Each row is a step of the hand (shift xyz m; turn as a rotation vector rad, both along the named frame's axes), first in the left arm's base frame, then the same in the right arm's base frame.
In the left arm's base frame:
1: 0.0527 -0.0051 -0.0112 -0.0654 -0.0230 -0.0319
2: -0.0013 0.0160 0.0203 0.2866 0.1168 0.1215
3: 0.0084 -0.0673 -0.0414 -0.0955 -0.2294 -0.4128
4: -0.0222 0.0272 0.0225 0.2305 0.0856 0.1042
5: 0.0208 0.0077 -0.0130 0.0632 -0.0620 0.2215
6: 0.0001 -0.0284 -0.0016 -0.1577 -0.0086 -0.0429
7: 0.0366 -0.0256 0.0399 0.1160 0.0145 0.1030
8: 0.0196 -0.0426 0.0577 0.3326 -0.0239 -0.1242
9: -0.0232 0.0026 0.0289 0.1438 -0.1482 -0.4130
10: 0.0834 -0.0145 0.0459 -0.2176 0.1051 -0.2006
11: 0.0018 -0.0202 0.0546 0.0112 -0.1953 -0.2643
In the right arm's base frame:
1: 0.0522 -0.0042 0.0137 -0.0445 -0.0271 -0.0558
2: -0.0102 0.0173 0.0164 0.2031 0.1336 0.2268
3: 0.0258 -0.0696 -0.0284 0.0973 -0.2591 -0.3944
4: -0.0299 0.0279 0.0083 0.1604 0.0996 0.1888
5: 0.0244 0.0075 -0.0030 -0.0417 -0.0452 0.2305
6: 0.0008 -0.0284 0.0007 -0.1223 -0.0164 -0.1075
7: 0.0151 -0.0217 0.0537 0.0583 0.0249 0.1423
8: -0.0081 -0.0380 0.0634 0.3532 -0.0215 0.0379
9: -0.0336 0.0038 0.0154 0.3119 -0.1706 -0.2947
10: 0.0544 -0.0088 0.0790 -0.1059 0.0847 -0.2833
11: -0.0226 -0.0165 0.0511 0.1271 -0.2119 -0.2170

